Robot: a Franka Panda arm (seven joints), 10 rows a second.
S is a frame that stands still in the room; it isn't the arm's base.
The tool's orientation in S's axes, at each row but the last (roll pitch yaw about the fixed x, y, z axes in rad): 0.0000, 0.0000, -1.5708; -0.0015, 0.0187, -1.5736; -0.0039, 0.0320, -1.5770; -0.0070, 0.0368, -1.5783; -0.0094, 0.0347, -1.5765; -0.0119, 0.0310, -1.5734; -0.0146, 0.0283, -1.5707
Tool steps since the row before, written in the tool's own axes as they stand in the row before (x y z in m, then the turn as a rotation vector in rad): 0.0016, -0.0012, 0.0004, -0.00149, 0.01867, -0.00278; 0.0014, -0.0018, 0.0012, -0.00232, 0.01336, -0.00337; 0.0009, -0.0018, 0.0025, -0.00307, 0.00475, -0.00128; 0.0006, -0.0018, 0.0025, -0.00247, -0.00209, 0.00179; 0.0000, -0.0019, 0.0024, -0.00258, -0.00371, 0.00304; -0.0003, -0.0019, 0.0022, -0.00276, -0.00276, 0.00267; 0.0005, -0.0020, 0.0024, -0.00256, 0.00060, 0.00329
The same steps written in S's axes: -0.0012, -0.0016, 0.0004, 0.01867, 0.00149, -0.00278; -0.0018, -0.0014, 0.0012, 0.01336, 0.00235, -0.00335; -0.0018, -0.0010, 0.0025, 0.00476, 0.00308, -0.00120; -0.0018, -0.0007, 0.0025, -0.00206, 0.00242, 0.00189; -0.0019, -0.0001, 0.0024, -0.00367, 0.00249, 0.00316; -0.0019, 0.0002, 0.0022, -0.00272, 0.00268, 0.00279; -0.0020, -0.0006, 0.0024, 0.00065, 0.00247, 0.00335
